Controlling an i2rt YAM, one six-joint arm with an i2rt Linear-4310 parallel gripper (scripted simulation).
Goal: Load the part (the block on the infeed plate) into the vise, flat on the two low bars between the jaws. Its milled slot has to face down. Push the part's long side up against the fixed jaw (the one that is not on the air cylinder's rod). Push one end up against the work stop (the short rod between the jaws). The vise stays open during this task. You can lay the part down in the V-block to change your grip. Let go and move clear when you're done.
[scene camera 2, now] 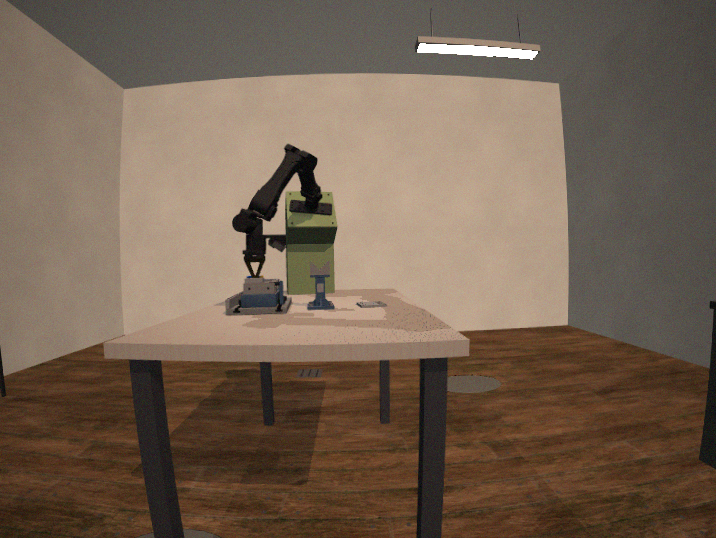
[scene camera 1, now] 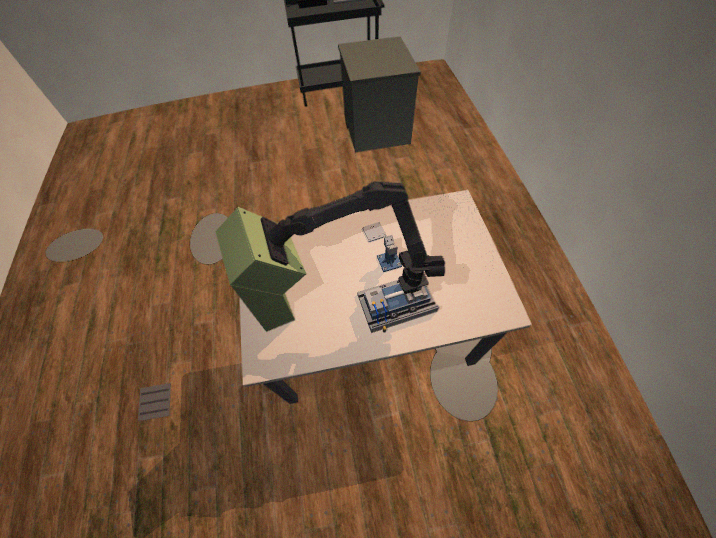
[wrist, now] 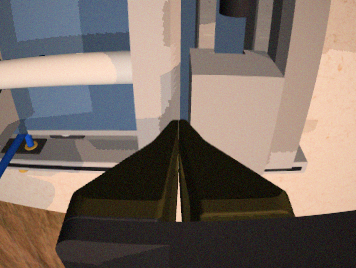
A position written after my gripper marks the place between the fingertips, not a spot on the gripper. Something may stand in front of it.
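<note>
There is my gripper [wrist: 178,131], and as I look on I see a part [wrist: 233,102] as well.
</note>
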